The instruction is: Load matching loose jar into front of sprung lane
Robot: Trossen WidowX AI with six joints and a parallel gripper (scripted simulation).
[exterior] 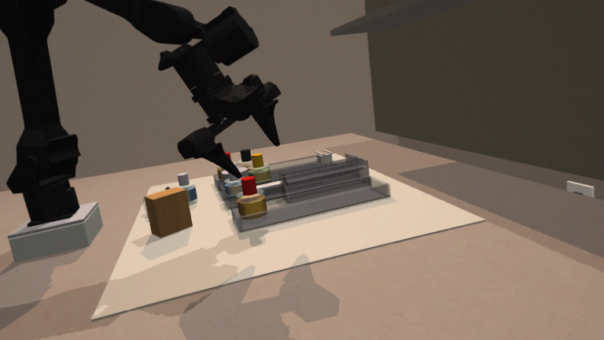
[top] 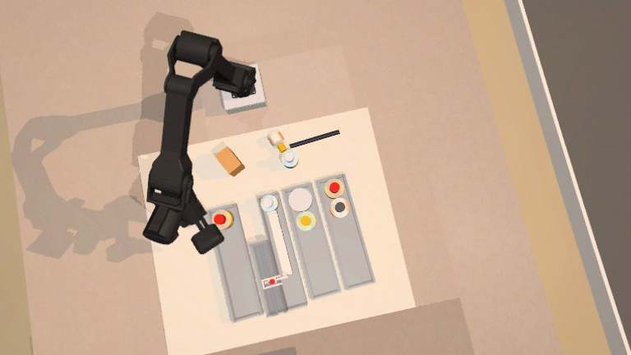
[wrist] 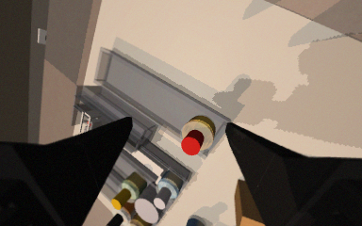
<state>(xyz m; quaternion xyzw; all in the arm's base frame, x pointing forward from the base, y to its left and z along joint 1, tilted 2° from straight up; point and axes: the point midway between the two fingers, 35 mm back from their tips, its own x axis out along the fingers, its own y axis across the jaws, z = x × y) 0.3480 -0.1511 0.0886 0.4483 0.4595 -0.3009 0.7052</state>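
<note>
The small jar lies 19 cm behind my gripper tip, 21 cm to the left of it and 10 cm below it. Also, from my gripper tip: dark rod 18 cm behind, 31 cm to the left, 11 cm below; then red dot 15 cm ahead, 13 cm to the left, 4 cm below; then sprung lane 12 cm ahead, 14 cm to the left, 9 cm below.
</note>
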